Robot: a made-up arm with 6 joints. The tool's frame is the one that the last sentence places.
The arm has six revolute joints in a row. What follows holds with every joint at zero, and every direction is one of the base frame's. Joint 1 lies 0.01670 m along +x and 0.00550 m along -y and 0.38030 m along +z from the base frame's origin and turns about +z. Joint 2 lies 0.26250 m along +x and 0.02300 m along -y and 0.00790 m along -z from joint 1 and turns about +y. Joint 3 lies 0.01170 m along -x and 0.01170 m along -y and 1.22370 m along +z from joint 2 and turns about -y. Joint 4 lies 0.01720 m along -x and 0.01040 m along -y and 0.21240 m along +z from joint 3 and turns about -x. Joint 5 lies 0.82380 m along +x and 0.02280 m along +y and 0.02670 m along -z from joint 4 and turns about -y. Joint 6 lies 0.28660 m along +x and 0.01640 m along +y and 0.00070 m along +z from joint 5 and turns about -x. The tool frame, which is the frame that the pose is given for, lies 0.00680 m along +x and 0.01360 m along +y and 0.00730 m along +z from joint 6; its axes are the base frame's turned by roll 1.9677, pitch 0.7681 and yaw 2.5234 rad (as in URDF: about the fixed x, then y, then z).
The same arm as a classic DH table. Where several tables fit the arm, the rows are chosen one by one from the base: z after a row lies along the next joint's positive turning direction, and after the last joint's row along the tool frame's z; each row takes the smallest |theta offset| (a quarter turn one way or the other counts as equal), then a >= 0, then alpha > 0; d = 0 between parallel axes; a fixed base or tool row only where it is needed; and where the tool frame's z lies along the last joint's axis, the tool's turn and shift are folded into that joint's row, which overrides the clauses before.
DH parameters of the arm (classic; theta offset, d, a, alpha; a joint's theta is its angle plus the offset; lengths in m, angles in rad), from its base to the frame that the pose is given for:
base (fixed): -0.3182 0.0000 0.0176 0.0000
joint 1: 0.3182 0.3724 0.2625 -1.5708
joint 2: 1.5612 0.0000 -1.2238 3.1416
joint 3: -0.0096 0.0451 -0.2124 1.5708
joint 4: 0.0000 -0.8066 0.0267 -1.5708
joint 5: 0.0000 -0.0392 -0.0007 1.5708
joint 6: 0.4365 -0.2828 -0.0124 2.4240
tool (fixed): 1.1002 0.0140 0.0000 0.0000

